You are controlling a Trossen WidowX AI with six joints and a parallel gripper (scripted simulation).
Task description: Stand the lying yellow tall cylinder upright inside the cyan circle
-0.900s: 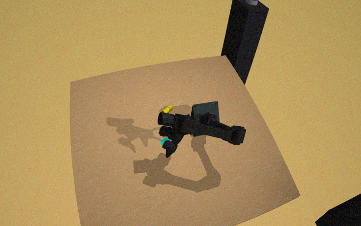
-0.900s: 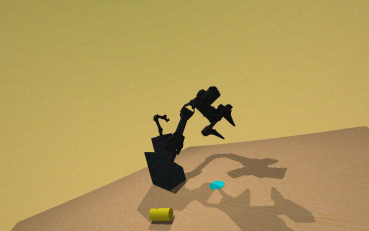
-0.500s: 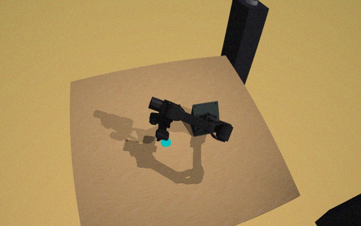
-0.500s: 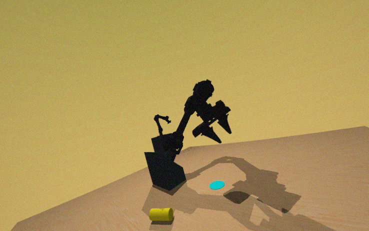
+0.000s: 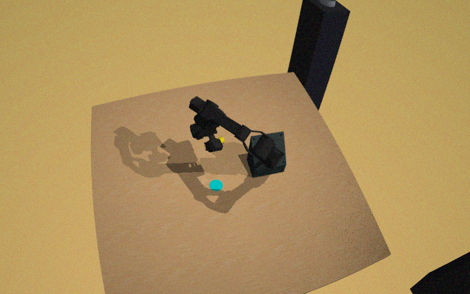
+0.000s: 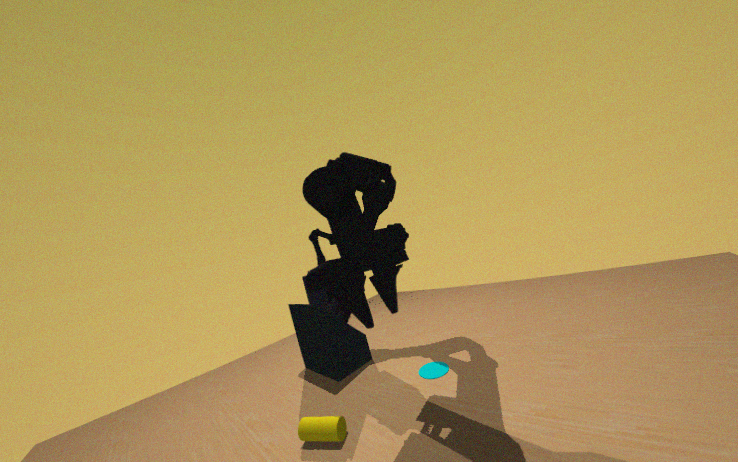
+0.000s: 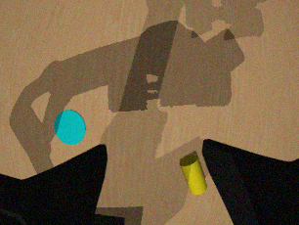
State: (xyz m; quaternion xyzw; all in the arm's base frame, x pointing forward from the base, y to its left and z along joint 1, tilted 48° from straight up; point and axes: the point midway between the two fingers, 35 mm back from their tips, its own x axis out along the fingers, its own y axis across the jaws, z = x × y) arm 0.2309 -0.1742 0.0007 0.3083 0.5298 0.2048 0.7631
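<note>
Right now my gripper tip is 10 cm past the yellow tall cylinder, 9 cm to the left of it and 14 cm above it. From my gripper tip the other things lie so: cyan circle (1 cm behind, 12 cm to the left, 16 cm below).
</note>
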